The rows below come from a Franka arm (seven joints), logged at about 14 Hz.
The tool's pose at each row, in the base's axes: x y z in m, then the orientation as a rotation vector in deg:
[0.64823 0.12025 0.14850 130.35 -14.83 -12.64]
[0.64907 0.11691 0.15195 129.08 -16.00 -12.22]
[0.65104 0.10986 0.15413 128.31 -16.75 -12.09]
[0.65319 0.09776 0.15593 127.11 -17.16 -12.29]
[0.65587 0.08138 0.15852 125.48 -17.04 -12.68]
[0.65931 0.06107 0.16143 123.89 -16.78 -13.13]
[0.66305 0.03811 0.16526 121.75 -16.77 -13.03]
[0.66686 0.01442 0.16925 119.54 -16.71 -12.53]
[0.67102 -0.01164 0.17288 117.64 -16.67 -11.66]
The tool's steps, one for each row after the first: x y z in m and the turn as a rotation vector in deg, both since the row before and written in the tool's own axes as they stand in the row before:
[0.00141 0.00467 -0.00005 -1.07 -0.08 1.16]
[0.00367 0.00584 0.00328 -0.64 -0.15 0.69]
[0.00536 0.00854 0.00725 -1.12 -0.27 0.41]
[0.00715 0.01147 0.00997 -1.63 -0.21 0.03]
[0.00905 0.01360 0.01288 -1.62 -0.21 -0.09]
[0.01009 0.01544 0.01468 -2.10 0.09 0.38]
[0.01044 0.01533 0.01573 -2.16 0.40 0.51]
[0.01151 0.01545 0.01840 -1.84 0.65 0.63]

